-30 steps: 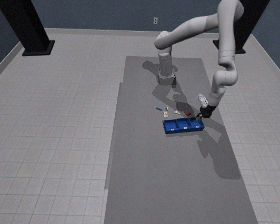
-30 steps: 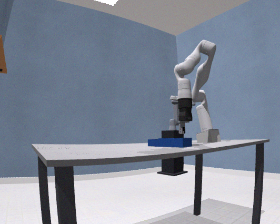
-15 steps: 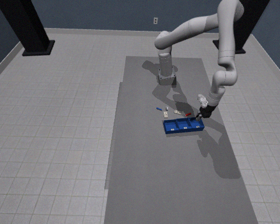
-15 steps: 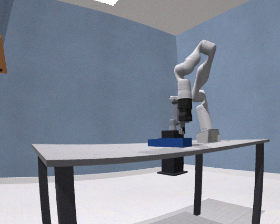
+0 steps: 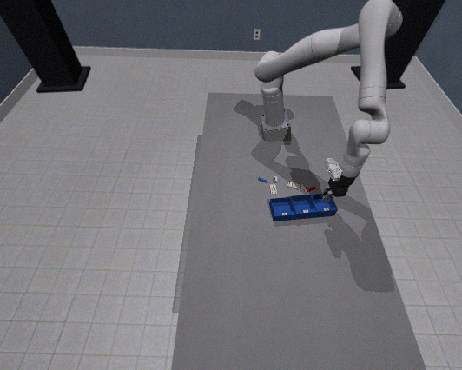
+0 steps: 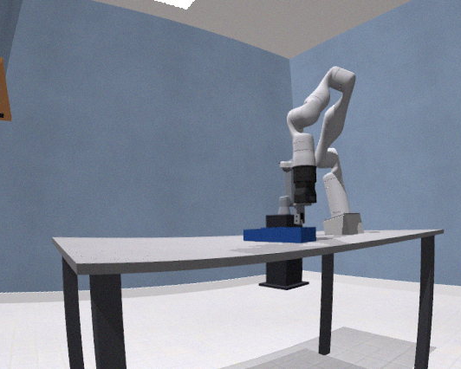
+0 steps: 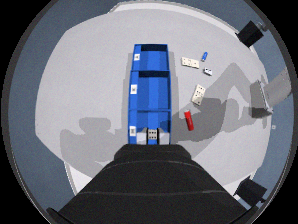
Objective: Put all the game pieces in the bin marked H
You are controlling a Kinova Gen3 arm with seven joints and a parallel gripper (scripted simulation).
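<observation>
The red cylinder is 90 mm behind my hand, 70 mm below it and 20 mm to the right of it. Round my hand: die 10 mm below; then blue three-compartment bin 80 mm to the right, 50 mm below, 10 mm ahead; then grey-white piece 160 mm to the right, 150 mm behind, 70 mm below.
</observation>
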